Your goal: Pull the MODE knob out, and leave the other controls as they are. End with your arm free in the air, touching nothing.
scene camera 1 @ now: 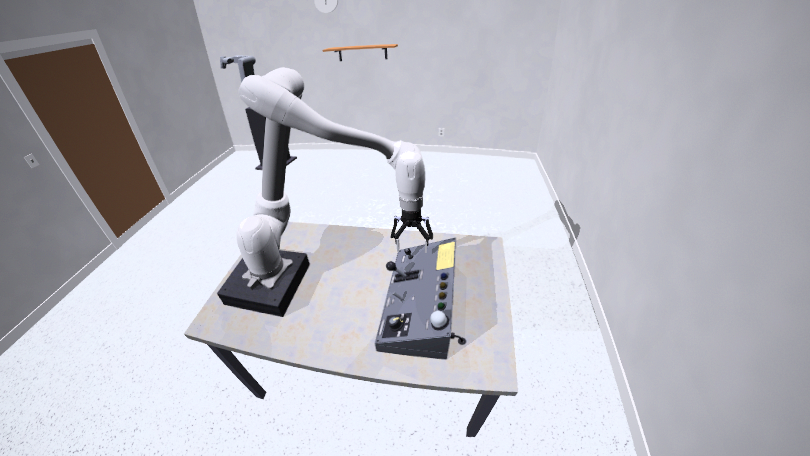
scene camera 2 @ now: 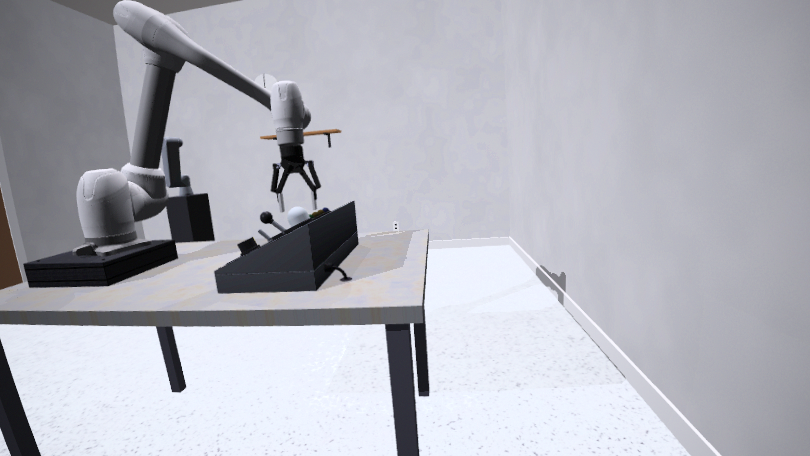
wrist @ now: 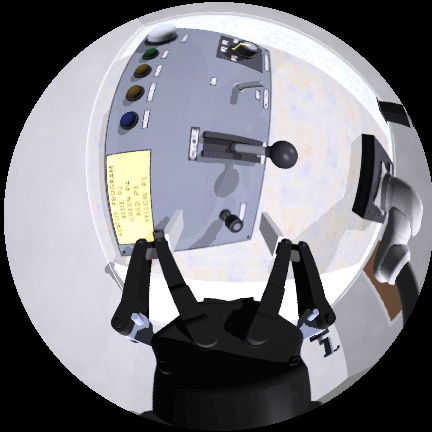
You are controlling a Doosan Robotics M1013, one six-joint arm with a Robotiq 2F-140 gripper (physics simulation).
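Frame: origin at the arm's base, x ahead, y left, z up, level; metres.
Where they show: gripper, fingertip midpoint: (scene camera 1: 412,250) (wrist: 221,218); arm's base at its link origin: (scene camera 1: 268,270) (scene camera 2: 113,249) (wrist: 382,189).
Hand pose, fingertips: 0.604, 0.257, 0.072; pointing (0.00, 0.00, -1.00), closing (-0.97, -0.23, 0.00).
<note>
Things, the pixels of their top centre, and the offset from my fingertips, as dx, dy, dz. "spot": a spot on its surface instead.
- small black knob at its top centre: (wrist: 234,227) (scene camera 1: 407,249) -0.025, +0.015, -0.014
- ball-topped lever at its top centre: (wrist: 289,154) (scene camera 2: 265,211) (scene camera 1: 390,262) -0.054, -0.112, +0.017
- yellow note at a spot on its surface: (wrist: 131,195) (scene camera 1: 444,257) spot: +0.139, -0.001, -0.001
- toggle switch at its top centre: (wrist: 252,79) (scene camera 1: 397,292) +0.013, -0.222, -0.021
- rotary knob at its top centre: (wrist: 248,42) (scene camera 2: 246,237) (scene camera 1: 394,319) +0.042, -0.338, -0.022
- white dome at a spot on its surface: (scene camera 2: 297,215) (scene camera 1: 440,323) spot: +0.205, -0.343, +0.031
The grey sloped control panel (scene camera 1: 425,292) (scene camera 2: 334,243) (wrist: 175,110) stands on the table. A small black knob (scene camera 1: 408,253) (wrist: 233,222) with a round cap stands out from its far end in scene camera 1; the label beside it is too small to read, so I cannot confirm it says MODE. It does not show clearly in scene camera 2. My gripper (scene camera 1: 412,244) (scene camera 2: 298,207) (wrist: 221,218) is open and empty, pointing down above that end of the panel. In the wrist view the knob appears between the two fingertips, below them.
Near the knob are a ball-topped lever (scene camera 1: 391,265) (scene camera 2: 266,217) (wrist: 283,154) and a yellow note (scene camera 1: 446,256) (wrist: 131,195). A toggle switch (scene camera 1: 400,295) (wrist: 247,86), a rotary knob (scene camera 1: 395,322) (wrist: 246,49), coloured lamps and a white dome (scene camera 1: 438,318) (scene camera 2: 297,215) (wrist: 163,33) are farther along.
</note>
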